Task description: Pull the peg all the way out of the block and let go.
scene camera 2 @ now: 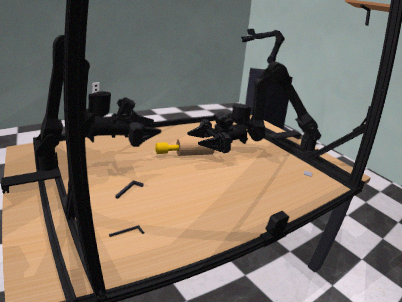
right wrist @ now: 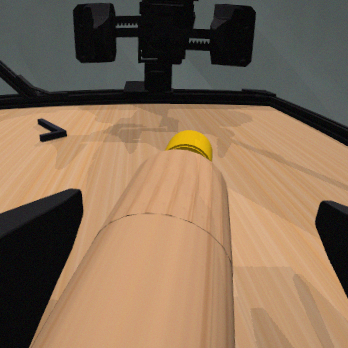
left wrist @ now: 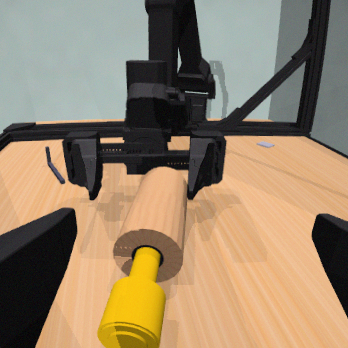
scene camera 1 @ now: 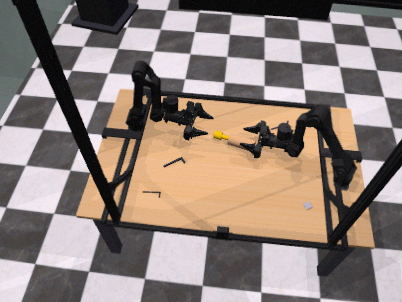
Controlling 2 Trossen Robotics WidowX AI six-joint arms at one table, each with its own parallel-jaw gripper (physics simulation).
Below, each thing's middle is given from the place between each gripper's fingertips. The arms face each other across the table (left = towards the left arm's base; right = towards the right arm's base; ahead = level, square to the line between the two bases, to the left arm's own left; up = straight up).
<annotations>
Right now the wooden cylinder block (right wrist: 161, 262) is 2 cm behind my right hand, 1 cm to the right of it and 3 cm below it. From my right hand the other things lie so: yellow peg (left wrist: 136, 302) (1 cm behind, 7 cm to the left, 3 cm below).
I see my left gripper 9 cm above the yellow peg, 7 cm to the left of it and 3 cm short of it. Also, from my left hand: wooden cylinder block 14 cm to the right, 9 cm below, 2 cm ahead.
</annotations>
